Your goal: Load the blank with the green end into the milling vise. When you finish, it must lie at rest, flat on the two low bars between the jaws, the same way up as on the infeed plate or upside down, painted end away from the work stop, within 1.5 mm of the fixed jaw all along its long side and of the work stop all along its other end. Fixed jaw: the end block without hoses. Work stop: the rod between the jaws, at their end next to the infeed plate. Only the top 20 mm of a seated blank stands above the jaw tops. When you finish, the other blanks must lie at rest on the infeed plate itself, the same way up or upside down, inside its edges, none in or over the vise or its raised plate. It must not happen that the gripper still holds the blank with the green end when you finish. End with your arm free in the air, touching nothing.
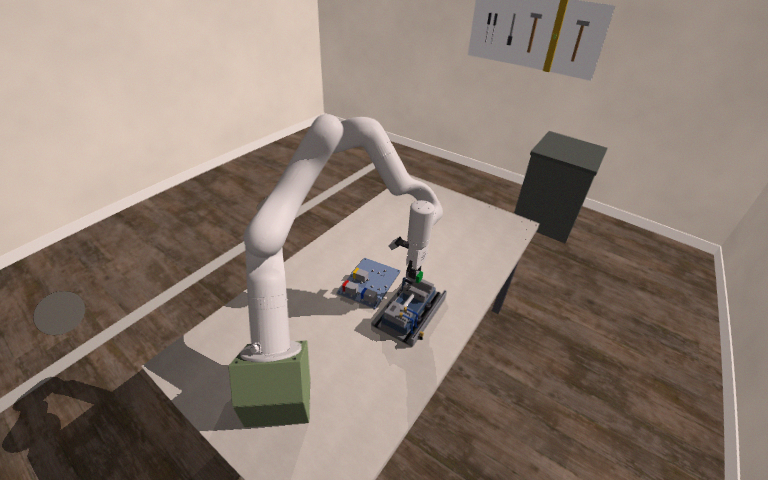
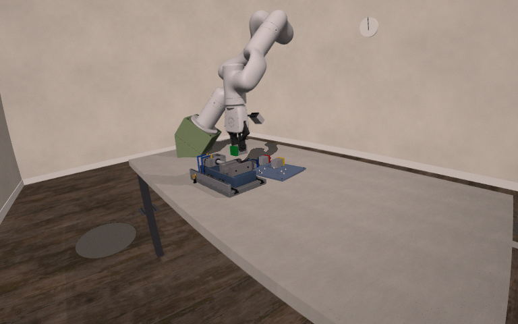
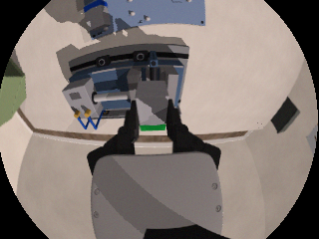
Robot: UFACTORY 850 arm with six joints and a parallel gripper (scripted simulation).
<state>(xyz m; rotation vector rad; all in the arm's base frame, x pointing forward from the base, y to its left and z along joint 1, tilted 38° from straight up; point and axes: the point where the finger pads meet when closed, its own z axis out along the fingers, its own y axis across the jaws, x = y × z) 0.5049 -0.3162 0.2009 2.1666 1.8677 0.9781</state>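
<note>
My hand is 9 cm above the jaw block, 3 cm to the left of it and 3 cm short of it. Also, from my hand: green-ended blank 2 cm below; then pale rod 9 cm below, 8 cm behind, 2 cm to the right; then blue-ended blank 15 cm to the left, 14 cm below, 10 cm behind.
</note>
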